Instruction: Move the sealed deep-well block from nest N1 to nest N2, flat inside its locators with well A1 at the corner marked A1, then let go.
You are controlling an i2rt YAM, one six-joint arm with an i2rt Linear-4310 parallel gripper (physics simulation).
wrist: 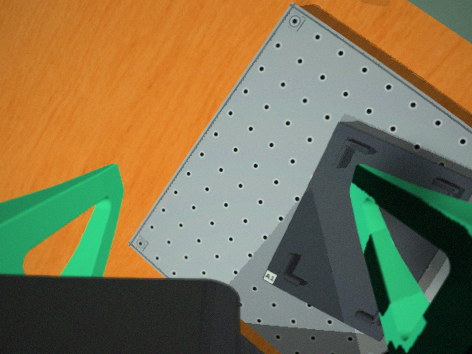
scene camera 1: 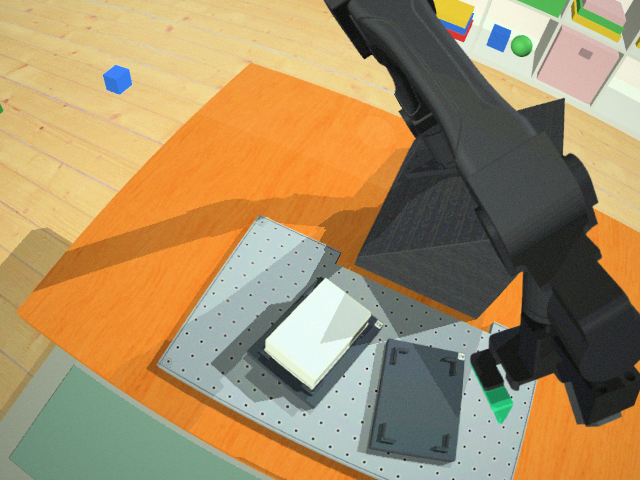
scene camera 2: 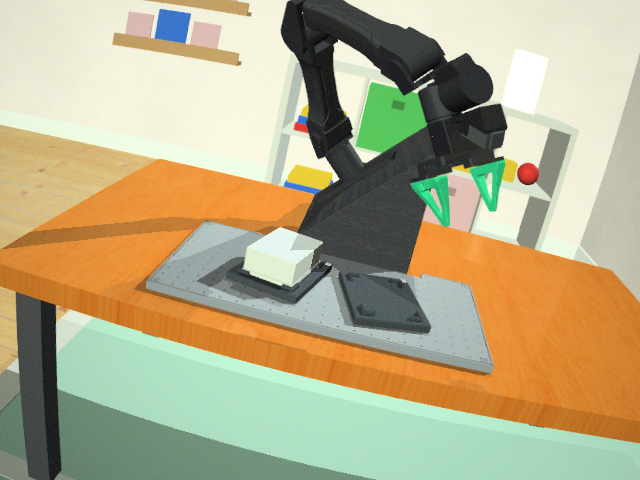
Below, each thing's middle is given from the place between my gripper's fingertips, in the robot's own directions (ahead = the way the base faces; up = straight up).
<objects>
The white deep-well block (scene camera 1: pixel 320 330) lies 27 cm to the right of my hand and 14 cm below it.
</objects>
